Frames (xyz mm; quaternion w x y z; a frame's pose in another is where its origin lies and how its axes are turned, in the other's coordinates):
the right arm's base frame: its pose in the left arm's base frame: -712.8 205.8 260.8 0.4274 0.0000 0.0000 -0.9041
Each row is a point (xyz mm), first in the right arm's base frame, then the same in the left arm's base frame.
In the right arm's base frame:
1: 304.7 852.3 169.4
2: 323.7 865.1 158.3
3: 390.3 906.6 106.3
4: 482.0 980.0 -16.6
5: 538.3 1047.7 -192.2
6: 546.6 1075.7 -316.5
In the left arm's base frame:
1: -247.6 -570.6 430.2
2: -249.7 -593.4 419.1
3: -259.9 -671.2 367.1
4: -261.4 -788.7 244.2
5: -244.8 -875.1 68.6
6: -228.4 -899.3 -55.7

